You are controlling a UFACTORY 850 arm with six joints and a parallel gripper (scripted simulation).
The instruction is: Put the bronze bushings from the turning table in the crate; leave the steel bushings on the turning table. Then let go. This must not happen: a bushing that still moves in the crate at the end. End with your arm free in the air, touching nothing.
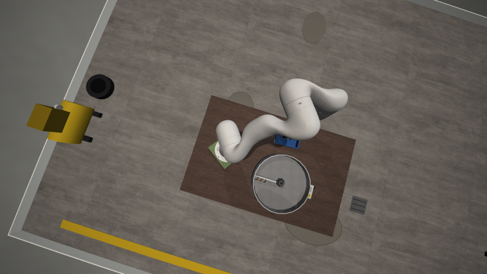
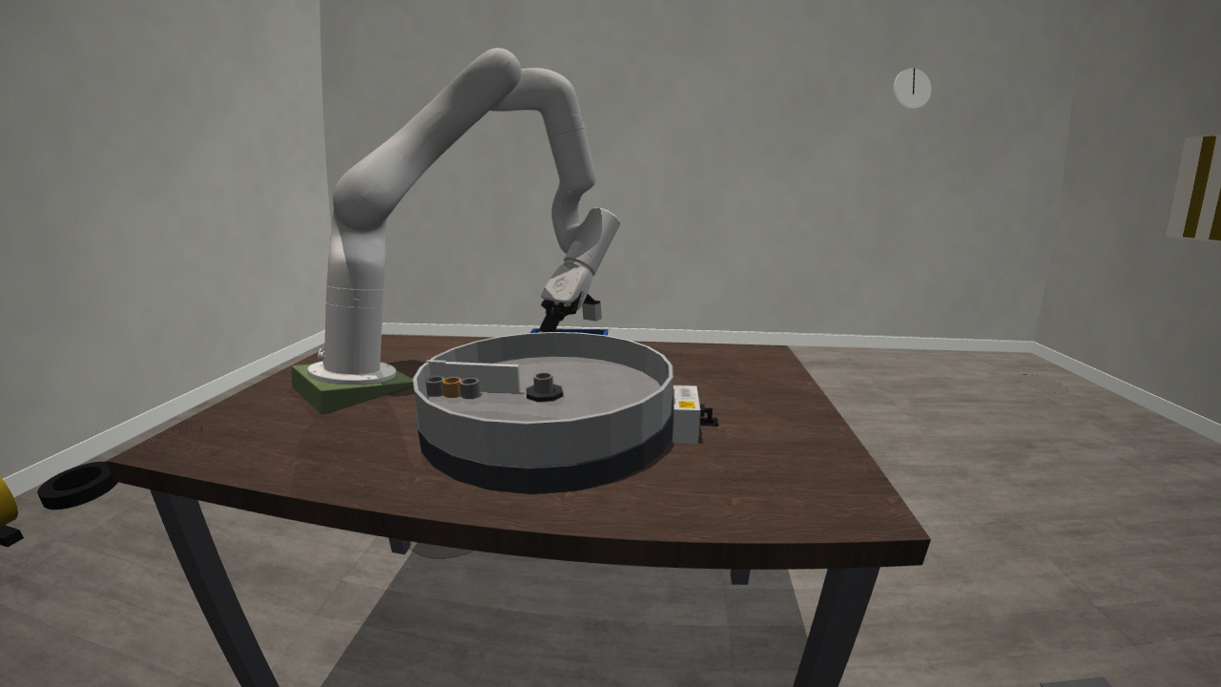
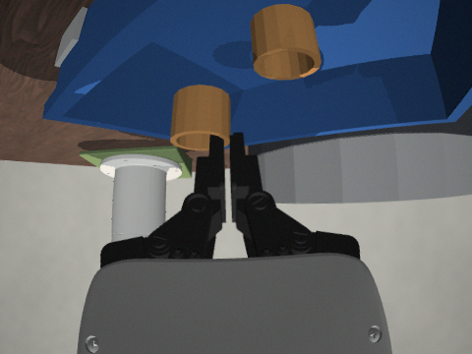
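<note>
Right now the blue crate is 4 cm ahead of my hand and 6 cm below it. From my hand the other things lie so: grey turning table (35 cm to the right, 3 cm below).
</note>
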